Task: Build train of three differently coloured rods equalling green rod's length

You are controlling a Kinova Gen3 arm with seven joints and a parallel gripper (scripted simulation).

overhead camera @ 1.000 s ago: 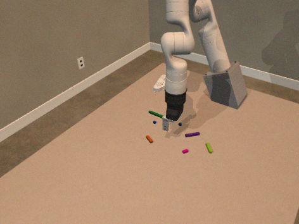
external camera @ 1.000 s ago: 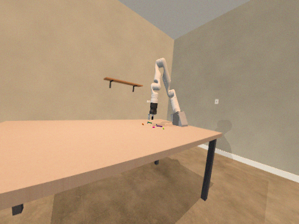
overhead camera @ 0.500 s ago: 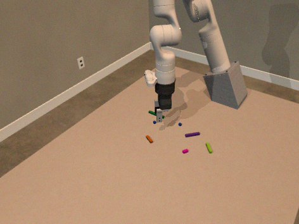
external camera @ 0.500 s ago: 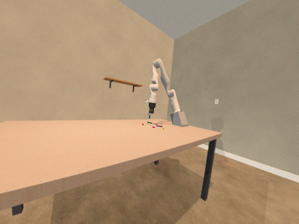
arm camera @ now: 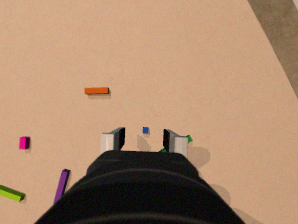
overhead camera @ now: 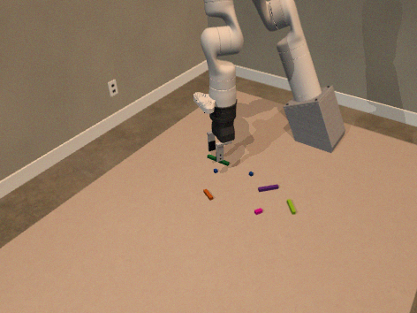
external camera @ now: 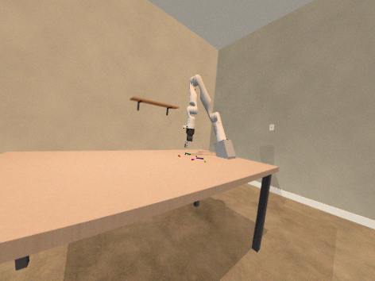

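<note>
The green rod lies 50 mm behind my hand, 20 mm to the right of it and 80 mm below it. The rest, counted from my hand: orange rod: 100 mm ahead, 30 mm to the left, 80 mm below; then magenta rod: 100 mm ahead, 190 mm to the left, 80 mm below; then purple rod: 170 mm to the left, 80 mm below.
</note>
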